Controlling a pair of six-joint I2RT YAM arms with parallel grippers.
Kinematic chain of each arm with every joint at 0, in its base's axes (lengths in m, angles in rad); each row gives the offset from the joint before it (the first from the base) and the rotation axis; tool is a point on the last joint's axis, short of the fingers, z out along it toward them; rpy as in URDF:
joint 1: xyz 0 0 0.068 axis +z
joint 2: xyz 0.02 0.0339 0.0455 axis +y
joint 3: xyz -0.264 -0.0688 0 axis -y
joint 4: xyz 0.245 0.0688 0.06 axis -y
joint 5: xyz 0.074 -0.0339 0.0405 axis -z
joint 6: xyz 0.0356 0 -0.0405 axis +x
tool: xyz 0 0 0 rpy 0 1.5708 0
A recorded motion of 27 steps. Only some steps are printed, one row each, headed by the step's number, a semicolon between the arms.
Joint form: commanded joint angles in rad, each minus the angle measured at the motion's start. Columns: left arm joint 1, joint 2, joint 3, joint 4, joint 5, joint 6; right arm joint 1, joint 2, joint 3, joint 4, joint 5, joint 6.
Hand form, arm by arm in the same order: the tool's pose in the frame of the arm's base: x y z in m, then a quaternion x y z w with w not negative. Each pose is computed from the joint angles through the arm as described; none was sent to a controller.
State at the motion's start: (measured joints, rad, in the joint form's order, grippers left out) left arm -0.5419 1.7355 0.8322 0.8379 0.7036 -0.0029; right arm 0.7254 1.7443 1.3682 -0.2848 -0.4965 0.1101
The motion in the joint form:
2: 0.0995 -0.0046 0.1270 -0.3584 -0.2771 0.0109; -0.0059 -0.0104 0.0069 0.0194 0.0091 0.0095
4: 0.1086 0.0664 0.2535 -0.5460 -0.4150 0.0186; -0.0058 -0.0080 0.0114 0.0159 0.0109 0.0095
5: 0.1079 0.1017 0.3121 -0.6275 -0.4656 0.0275; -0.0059 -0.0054 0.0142 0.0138 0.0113 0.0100
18: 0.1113 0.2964 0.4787 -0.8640 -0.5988 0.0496; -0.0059 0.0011 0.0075 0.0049 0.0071 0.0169
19: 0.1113 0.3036 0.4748 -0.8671 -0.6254 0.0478; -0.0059 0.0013 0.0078 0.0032 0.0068 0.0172
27: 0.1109 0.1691 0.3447 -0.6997 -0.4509 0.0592; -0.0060 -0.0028 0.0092 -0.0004 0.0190 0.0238
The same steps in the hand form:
2: 0.3384 -0.1766 0.2156 0.29823 0.73634 -0.29151 0.53282; 0.2890 0.2754 0.2825 -0.36030 0.79271 0.37634 0.31650
4: 0.3617 -0.1785 0.2104 0.26112 0.79319 -0.22944 0.50003; 0.2895 0.2758 0.2828 -0.35996 0.79333 0.37551 0.31631
5: 0.3708 -0.1811 0.2075 0.25294 0.81331 -0.20394 0.48265; 0.2900 0.2762 0.2826 -0.35958 0.79397 0.37518 0.31553
18: 0.3995 -0.1876 0.1589 0.23670 0.88423 -0.12338 0.38325; 0.2898 0.2761 0.2771 -0.35671 0.79981 0.37499 0.30405
19: 0.3994 -0.1865 0.1544 0.23128 0.88904 -0.11068 0.37930; 0.2897 0.2761 0.2770 -0.35658 0.80019 0.37494 0.30326
27: 0.3774 -0.1833 0.1845 0.26871 0.83483 -0.19627 0.43856; 0.2896 0.2754 0.2786 -0.35183 0.80294 0.37161 0.30562

